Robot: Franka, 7 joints.
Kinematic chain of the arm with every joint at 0, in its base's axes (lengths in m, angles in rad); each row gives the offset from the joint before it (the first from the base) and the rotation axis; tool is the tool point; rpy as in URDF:
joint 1: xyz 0 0 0.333 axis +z
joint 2: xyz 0 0 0 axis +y
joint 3: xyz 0 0 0.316 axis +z
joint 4: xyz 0.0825 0 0 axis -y
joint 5: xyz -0.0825 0 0.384 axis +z
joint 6: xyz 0 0 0 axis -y
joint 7: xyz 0.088 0 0 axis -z
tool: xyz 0 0 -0.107 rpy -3.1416 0 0
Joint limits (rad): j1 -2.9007..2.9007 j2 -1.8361..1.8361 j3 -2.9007..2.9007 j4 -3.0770..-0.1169 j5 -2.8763..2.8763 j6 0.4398..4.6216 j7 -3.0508..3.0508
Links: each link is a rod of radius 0.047 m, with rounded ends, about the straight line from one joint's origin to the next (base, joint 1, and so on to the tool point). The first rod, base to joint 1, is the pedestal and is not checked.
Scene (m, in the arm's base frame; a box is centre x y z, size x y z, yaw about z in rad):
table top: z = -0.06
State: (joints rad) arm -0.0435 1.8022 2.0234 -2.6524 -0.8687 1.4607 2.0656
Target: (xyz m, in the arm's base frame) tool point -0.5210 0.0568 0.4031
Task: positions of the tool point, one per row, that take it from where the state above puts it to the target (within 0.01 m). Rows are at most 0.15 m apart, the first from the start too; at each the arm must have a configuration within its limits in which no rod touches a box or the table.
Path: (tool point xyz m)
1: -0.1358 0.3285 0.4085
2: -0.2216 0.3208 0.4099
3: -0.3097 0.2900 0.4096
4: -0.3935 0.2349 0.4081
5: -0.4662 0.1563 0.4058
6: -0.5210 0.0568 0.4031

